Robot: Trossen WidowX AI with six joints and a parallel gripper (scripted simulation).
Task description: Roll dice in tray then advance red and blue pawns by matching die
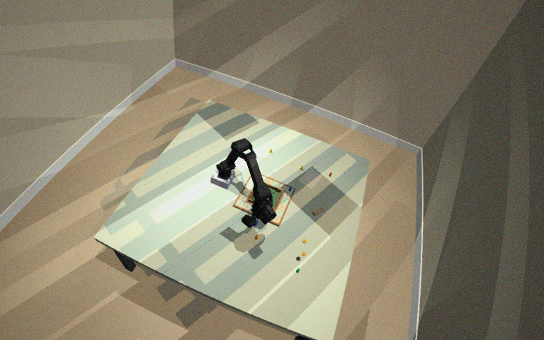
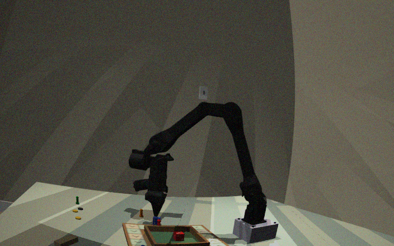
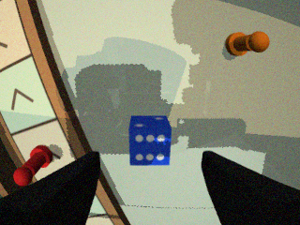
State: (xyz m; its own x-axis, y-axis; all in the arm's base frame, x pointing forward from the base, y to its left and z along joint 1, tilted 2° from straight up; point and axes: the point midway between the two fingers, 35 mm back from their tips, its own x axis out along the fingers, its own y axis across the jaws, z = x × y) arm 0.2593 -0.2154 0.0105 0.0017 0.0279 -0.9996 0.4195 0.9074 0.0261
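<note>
The red pawn is 20 mm ahead of my gripper tip, 80 mm to the left of it and 10 mm below it. The rest, counted from my gripper tip: black disc (280 mm ahead, 120 mm to the right, 40 mm below); blue pawn (140 mm ahead, 290 mm to the left, 10 mm below); green tray (10 mm ahead, 190 mm to the left, 30 mm below).
</note>
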